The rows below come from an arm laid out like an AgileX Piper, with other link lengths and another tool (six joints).
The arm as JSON. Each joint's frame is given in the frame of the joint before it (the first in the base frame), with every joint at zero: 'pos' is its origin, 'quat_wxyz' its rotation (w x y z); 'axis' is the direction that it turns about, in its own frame. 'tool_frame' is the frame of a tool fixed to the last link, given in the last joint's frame.
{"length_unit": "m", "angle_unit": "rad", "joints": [
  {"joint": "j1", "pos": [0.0, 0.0, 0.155], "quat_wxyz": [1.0, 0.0, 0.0, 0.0], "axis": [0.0, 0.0, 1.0]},
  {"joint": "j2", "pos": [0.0, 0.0, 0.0], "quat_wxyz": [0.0, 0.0, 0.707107, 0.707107], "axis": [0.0, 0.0, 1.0]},
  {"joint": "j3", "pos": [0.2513, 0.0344, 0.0], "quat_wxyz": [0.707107, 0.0, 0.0, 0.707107], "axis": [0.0, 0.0, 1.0]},
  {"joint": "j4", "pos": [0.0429, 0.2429, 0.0], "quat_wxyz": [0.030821, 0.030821, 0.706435, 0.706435], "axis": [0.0, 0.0, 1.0]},
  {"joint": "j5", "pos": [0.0, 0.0, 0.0], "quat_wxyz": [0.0, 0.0, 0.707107, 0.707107], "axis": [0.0, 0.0, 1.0]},
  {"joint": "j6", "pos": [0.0, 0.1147, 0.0], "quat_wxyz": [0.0, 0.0, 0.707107, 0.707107], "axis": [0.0, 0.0, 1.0]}
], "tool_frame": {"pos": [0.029, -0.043, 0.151], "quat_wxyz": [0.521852, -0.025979, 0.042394, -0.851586]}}
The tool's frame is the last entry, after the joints.
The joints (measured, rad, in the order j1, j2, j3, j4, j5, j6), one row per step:
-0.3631, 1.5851, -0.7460, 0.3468, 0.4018, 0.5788
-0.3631, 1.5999, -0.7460, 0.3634, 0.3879, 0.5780
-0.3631, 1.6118, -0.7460, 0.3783, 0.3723, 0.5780
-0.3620, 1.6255, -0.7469, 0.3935, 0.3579, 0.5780
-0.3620, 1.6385, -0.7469, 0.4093, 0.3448, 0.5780
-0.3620, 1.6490, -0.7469, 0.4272, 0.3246, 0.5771
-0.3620, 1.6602, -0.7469, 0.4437, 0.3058, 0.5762
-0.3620, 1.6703, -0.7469, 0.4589, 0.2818, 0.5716
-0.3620, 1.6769, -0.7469, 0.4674, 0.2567, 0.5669
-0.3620, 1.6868, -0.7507, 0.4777, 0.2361, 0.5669
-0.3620, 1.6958, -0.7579, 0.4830, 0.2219, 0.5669
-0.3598, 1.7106, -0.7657, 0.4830, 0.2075, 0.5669
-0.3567, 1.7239, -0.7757, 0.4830, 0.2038, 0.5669
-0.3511, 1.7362, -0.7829, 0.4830, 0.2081, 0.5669
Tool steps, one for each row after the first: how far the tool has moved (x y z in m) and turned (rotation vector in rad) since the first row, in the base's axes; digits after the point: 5 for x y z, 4 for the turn. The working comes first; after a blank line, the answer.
Tool pose at each row, in the base's axes (x y z in m, rotation vector in rad; the steps are taken from these numbers as rounded here):
0.28921, -0.07636, -0.00713, -1.1079, 2.5363, -0.1588
0.29102, -0.07571, -0.01042, -1.0864, 2.5418, -0.1524
0.29344, -0.07577, -0.01281, -1.0646, 2.5448, -0.1518
0.29570, -0.07539, -0.01560, -1.0443, 2.5486, -0.1488
0.29735, -0.07504, -0.01848, -1.0223, 2.5540, -0.1443
0.30085, -0.07600, -0.02021, -0.9957, 2.5544, -0.1502
0.30376, -0.07697, -0.02228, -0.9713, 2.5561, -0.1548
0.30756, -0.07942, -0.02379, -0.9512, 2.5537, -0.1690
0.31158, -0.08309, -0.02426, -0.9384, 2.5478, -0.1910
0.31582, -0.08597, -0.02496, -0.9189, 2.5451, -0.2057
0.32003, -0.08871, -0.02499, -0.9073, 2.5411, -0.2187
0.32339, -0.09099, -0.02687, -0.9059, 2.5397, -0.2295
0.32605, -0.09133, -0.02843, -0.9090, 2.5392, -0.2303
0.32654, -0.08896, -0.03097, -0.9186, 2.5424, -0.2192

0.00181, 0.00065, -0.00329, 0.0084, -0.0014, -0.0142
0.00423, 0.00059, -0.00568, 0.0138, -0.0063, -0.0287
0.00649, 0.00097, -0.00847, 0.0201, -0.0093, -0.0422
0.00814, 0.00132, -0.01135, 0.0273, -0.0110, -0.0570
0.01164, 0.00036, -0.01308, 0.0302, -0.0208, -0.0747
0.01455, -0.00061, -0.01515, 0.0329, -0.0284, -0.0913
0.01835, -0.00306, -0.01666, 0.0293, -0.0402, -0.1053
0.02237, -0.00673, -0.01713, 0.0195, -0.0545, -0.1146
0.02661, -0.00961, -0.01783, 0.0153, -0.0663, -0.1283
0.03082, -0.01235, -0.01786, 0.0105, -0.0763, -0.1363
0.03418, -0.01463, -0.01974, 0.0039, -0.0803, -0.1383
0.03684, -0.01497, -0.02130, 0.0028, -0.0800, -0.1362
0.03733, -0.01260, -0.02384, 0.0070, -0.0718, -0.1295

